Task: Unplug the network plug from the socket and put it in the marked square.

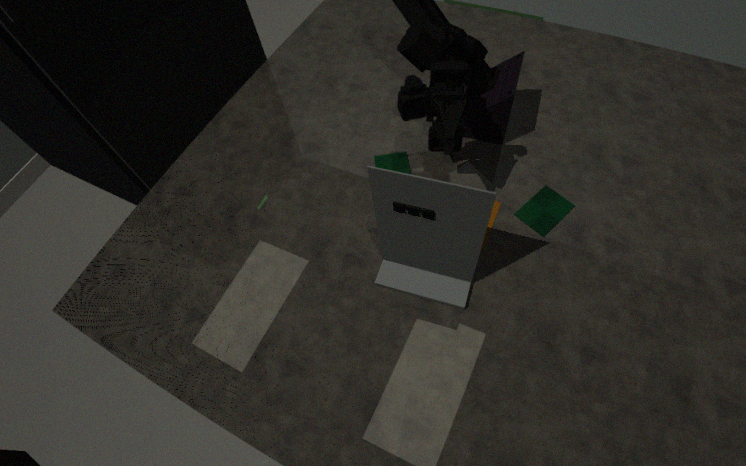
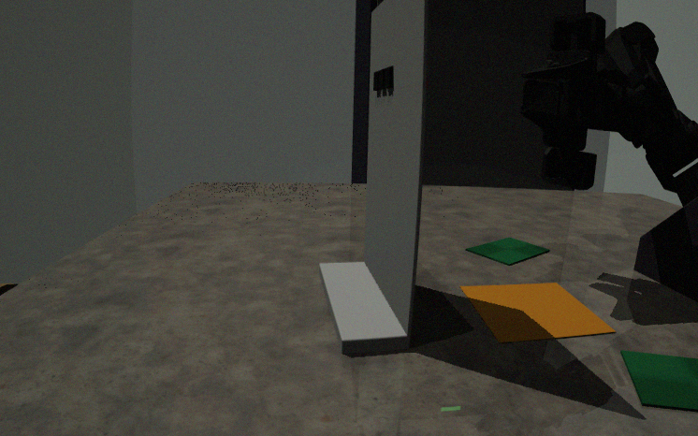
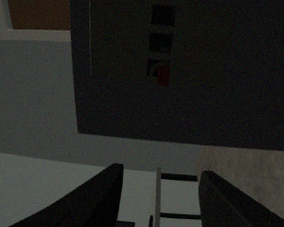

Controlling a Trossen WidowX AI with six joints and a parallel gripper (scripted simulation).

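Right now my gripper tip is 120 mm short of the network plug and 10 mm to the right of it. Round my gripper tip: upright panel 140 mm ahead, 80 mm below; then orange square 200 mm below, 40 mm to the left, 10 mm behind.
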